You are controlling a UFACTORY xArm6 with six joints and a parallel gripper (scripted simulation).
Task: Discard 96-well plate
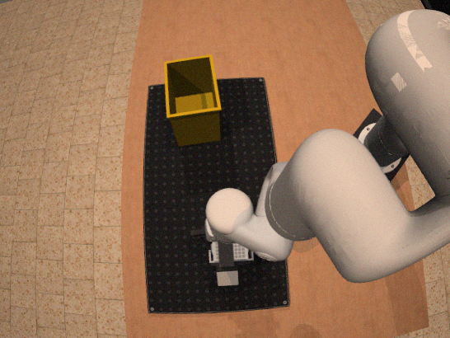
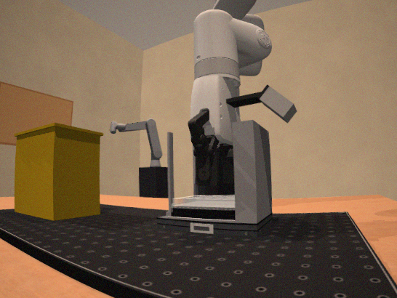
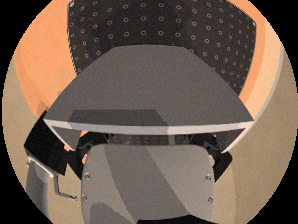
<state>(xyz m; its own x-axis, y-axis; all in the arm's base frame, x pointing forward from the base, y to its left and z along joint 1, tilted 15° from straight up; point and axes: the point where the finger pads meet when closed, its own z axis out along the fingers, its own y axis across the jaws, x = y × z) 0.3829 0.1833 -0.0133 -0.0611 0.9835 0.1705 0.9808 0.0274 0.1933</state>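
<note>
The white 96-well plate is 4 cm below my hand. The rest, counted from my hand: yellow bin W1 (36 cm to the right, 10 cm ahead, 1 cm above); dark plate (5 cm below).
</note>
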